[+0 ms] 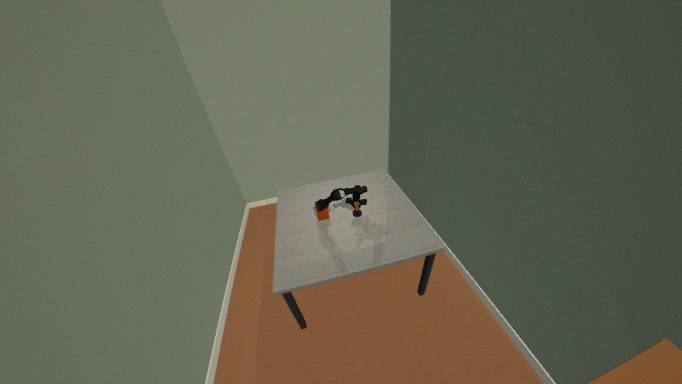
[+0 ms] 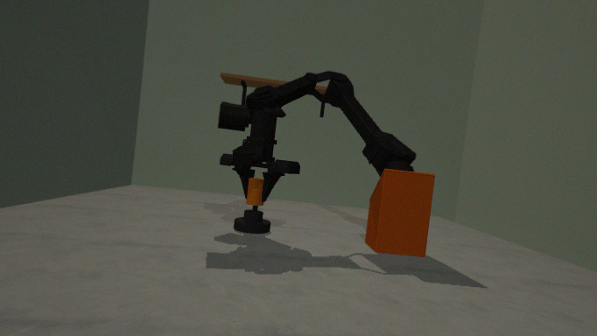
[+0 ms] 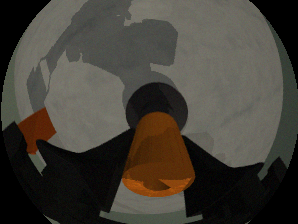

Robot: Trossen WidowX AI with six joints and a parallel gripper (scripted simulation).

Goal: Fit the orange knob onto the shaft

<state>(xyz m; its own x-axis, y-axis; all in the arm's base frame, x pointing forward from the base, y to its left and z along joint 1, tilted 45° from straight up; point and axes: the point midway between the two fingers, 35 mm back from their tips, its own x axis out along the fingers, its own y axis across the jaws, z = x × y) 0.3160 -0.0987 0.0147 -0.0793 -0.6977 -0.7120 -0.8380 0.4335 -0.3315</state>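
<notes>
Now: the pedestal 4 cm below my gripper tip. From my gripper tip the other things lie so: orange knob (2 cm above).
</notes>
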